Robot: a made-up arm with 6 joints.
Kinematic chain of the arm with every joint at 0, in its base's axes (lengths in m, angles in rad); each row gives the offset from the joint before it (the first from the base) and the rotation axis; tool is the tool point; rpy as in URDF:
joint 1: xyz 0 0 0.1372 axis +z
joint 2: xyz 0 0 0 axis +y
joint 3: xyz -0.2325 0 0.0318 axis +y
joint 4: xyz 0.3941 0 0.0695 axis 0.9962 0 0.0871
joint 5: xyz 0 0 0 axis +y
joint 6: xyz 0.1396 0 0.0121 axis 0.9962 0 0.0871
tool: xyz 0 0 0 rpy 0 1.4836 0
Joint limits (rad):
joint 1: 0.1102..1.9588
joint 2: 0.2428..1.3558
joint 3: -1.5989..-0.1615
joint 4: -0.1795..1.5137
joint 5: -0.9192..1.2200
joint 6: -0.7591..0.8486
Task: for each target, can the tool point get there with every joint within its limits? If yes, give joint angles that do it. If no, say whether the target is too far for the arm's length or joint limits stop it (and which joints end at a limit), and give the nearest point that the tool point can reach.
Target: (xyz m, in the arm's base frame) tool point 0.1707 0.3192 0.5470
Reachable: yes | joints 0.9235 0.8804 -1.1823 1.1857 0.4478 -0.5713
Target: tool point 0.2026 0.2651 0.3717
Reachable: yes | joints 1.1097 0.5048 -0.4782 1.1565 -0.5186 0.0573
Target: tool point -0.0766 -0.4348 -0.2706
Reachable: no: joint limits stop it (at a limit: joint 1, joint 2, joint 3, joint 4, joint 5) | nearest point 0.0987 -0.0127 -0.0707 | short by 0.499 m
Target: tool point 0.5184 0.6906 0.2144
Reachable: no: too far | nearest point 0.3082 0.4106 0.2766 | short by 0.356 m
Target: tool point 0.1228 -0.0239 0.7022
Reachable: yes | joints 0.3208 0.4730 -1.2377 1.2289 -0.4843 0.1855
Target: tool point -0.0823 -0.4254 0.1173
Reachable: no: joint limits stop it (at a limit: joint 1, joint 2, joint 3, joint 4, joint 5) | nearest point 0.0987 -0.0127 -0.0707 | short by 0.488 m
